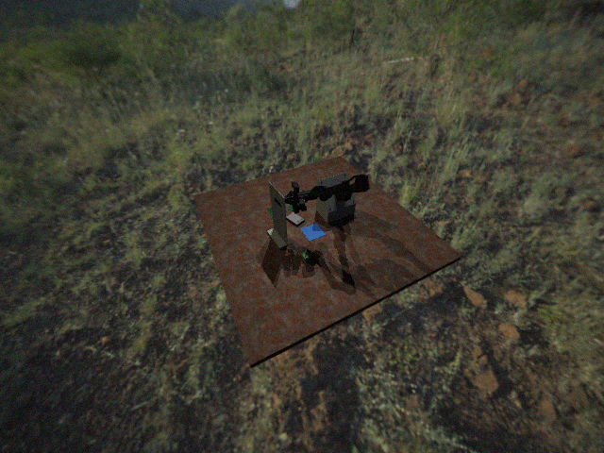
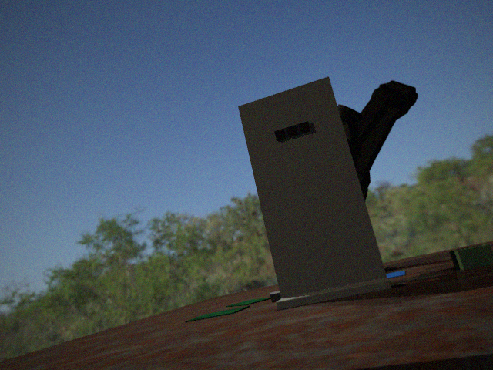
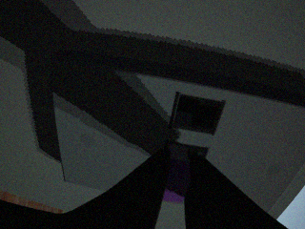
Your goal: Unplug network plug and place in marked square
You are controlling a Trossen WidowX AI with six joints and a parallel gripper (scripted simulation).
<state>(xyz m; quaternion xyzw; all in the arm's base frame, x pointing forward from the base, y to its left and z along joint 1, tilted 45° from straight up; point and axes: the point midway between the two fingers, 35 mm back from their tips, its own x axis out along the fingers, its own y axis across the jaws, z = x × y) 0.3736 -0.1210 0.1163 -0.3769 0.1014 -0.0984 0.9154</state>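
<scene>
Now: the blue marked square 18 cm behind my gripper tip, 7 cm to the left of it and 28 cm below it. The rest, counted from my gripper tip: grey panel: 2 cm ahead, 11 cm below; then flat grey piece: 14 cm behind, 9 cm to the right, 27 cm below; then network plug: right at my gripper tip.
</scene>
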